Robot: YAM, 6 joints.
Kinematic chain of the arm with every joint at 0, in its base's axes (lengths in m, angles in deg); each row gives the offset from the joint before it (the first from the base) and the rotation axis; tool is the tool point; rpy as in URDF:
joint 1: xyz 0 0 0.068 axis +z
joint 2: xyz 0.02 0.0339 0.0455 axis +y
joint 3: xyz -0.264 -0.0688 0 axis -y
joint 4: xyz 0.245 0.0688 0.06 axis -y
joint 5: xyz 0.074 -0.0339 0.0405 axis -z
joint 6: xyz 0.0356 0 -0.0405 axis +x
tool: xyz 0 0 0 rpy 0 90 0
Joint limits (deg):
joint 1: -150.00..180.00
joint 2: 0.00..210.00
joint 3: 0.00..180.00
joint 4: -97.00..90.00
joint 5: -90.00..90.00
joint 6: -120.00..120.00
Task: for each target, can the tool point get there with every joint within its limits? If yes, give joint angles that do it. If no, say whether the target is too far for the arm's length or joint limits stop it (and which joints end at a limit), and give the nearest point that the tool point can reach.
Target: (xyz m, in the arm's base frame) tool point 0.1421 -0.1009 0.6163
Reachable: yes | joints -37.94 72.83 94.13 55.10 -12.56 61.19
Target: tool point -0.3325 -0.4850 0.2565
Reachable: yes | joints -121.38 148.51 132.93 23.87 61.59 -41.88
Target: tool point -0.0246 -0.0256 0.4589
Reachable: yes | joints 114.35 19.91 62.29 -10.69 -67.61 56.54
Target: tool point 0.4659 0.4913 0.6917
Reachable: no: too far | nearest point 0.3371 0.3554 0.5269 | short by 0.249 m
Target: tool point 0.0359 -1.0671 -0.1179
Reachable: no: too far | nearest point 0.0212 -0.6308 -0.0215 | short by 0.447 m
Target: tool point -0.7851 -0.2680 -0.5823
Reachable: no: too far | nearest point -0.4418 -0.2418 -0.2727 | short by 0.463 m
